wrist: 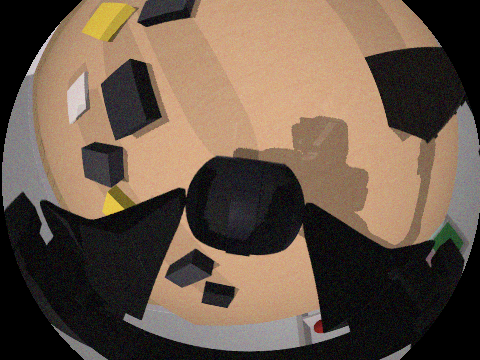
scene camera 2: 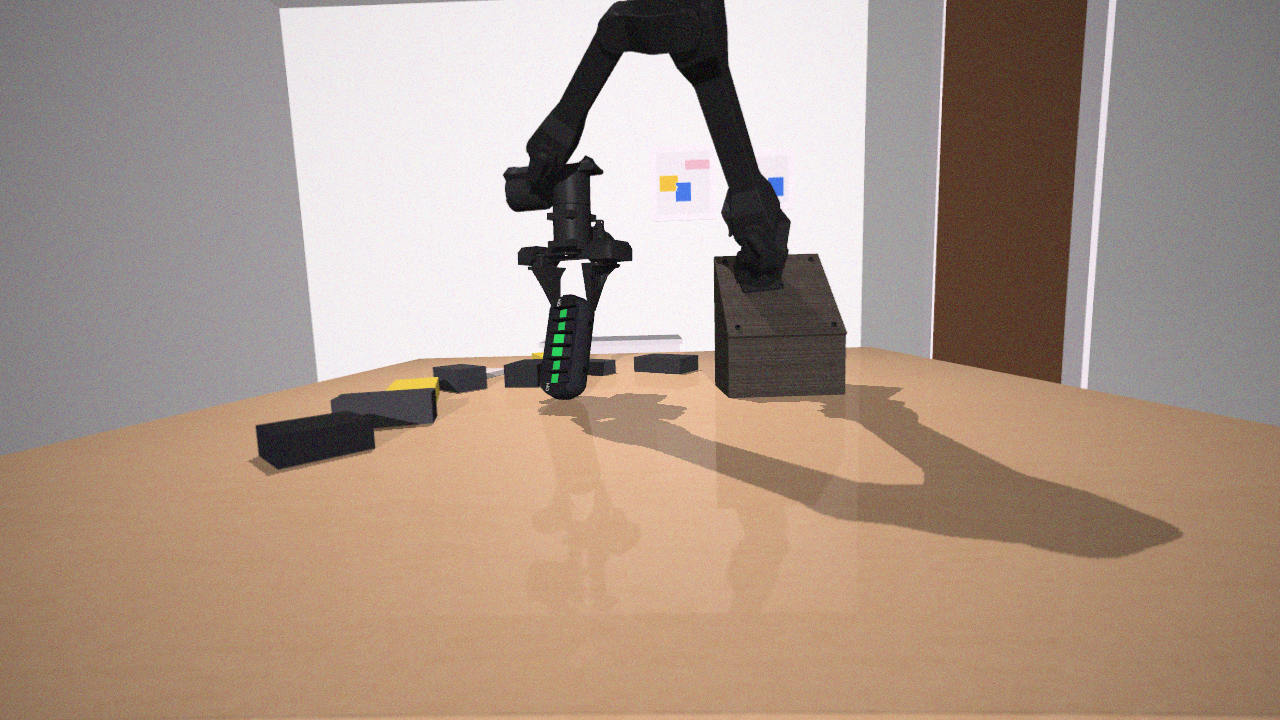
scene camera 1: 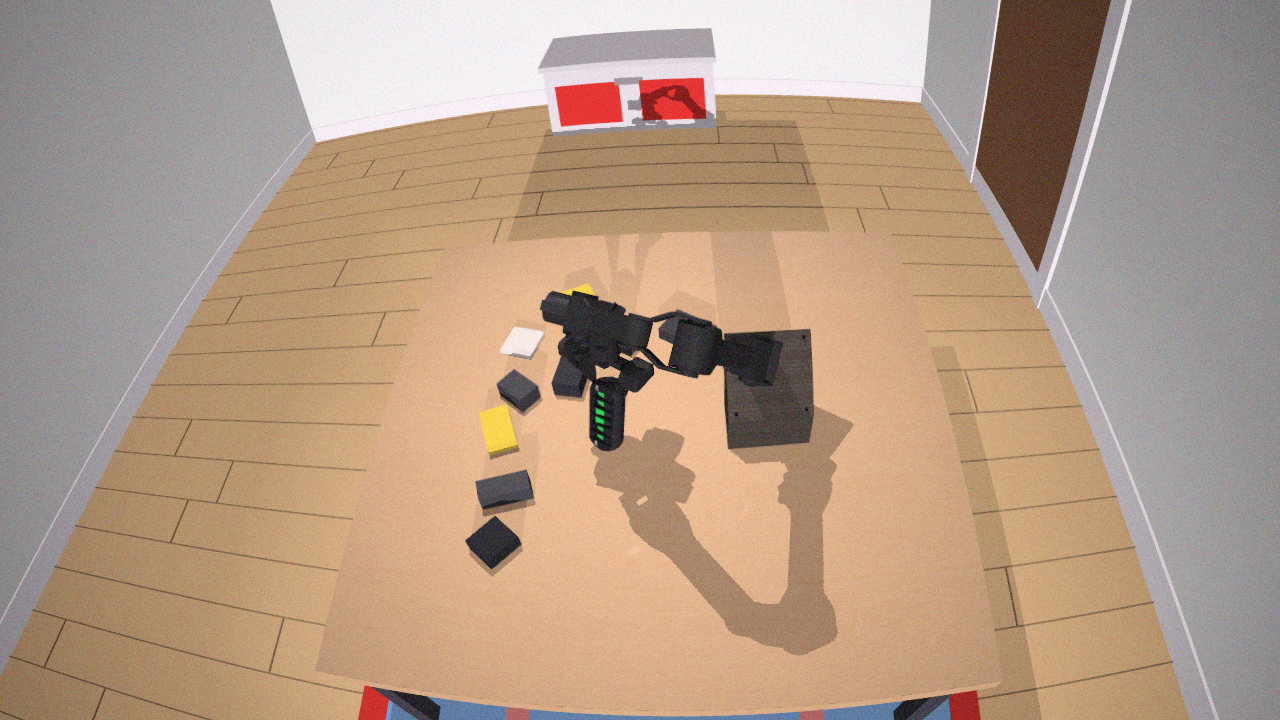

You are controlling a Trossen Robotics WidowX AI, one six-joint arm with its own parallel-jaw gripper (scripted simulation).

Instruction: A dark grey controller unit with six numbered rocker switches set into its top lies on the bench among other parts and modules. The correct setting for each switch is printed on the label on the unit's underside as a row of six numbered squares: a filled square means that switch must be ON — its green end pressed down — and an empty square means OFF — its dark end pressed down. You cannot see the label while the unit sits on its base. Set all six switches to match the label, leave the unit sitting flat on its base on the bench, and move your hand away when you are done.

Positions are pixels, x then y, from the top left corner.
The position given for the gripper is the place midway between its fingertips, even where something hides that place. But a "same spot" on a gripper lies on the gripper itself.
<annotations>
gripper: wrist; scene camera 2; scene camera 1 609, 389
dark block: wrist 131, 104; scene camera 2; scene camera 1
same spot on gripper: (scene camera 2: 548, 274) = (wrist: 139, 285)
same spot on dark block: (scene camera 1: 568, 381) = (scene camera 2: 524, 364)
</annotations>
